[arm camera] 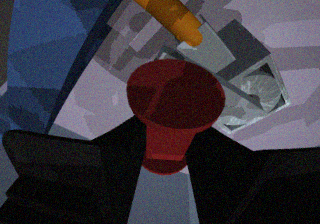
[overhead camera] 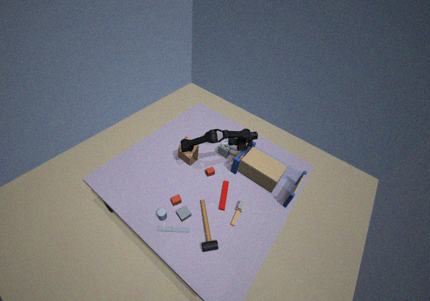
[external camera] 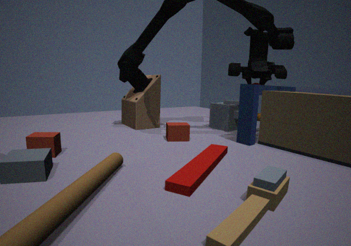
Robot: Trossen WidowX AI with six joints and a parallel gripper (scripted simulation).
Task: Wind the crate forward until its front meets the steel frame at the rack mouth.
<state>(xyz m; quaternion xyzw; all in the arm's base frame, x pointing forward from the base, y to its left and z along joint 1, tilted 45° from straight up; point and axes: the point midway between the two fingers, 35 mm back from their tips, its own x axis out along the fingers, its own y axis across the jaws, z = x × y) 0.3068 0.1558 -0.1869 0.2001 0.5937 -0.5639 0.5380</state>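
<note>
My gripper tip is now 3 cm past the winch handle, 3 cm above it and 2 cm to the left of it. The rest, counted from my gripper tip: red knob (1 cm to the right, 1 cm ahead); then blue front frame (7 cm ahead, 5 cm to the right, 2 cm below); then grey winch (11 cm behind, 10 cm below, 3 cm to the right).
</note>
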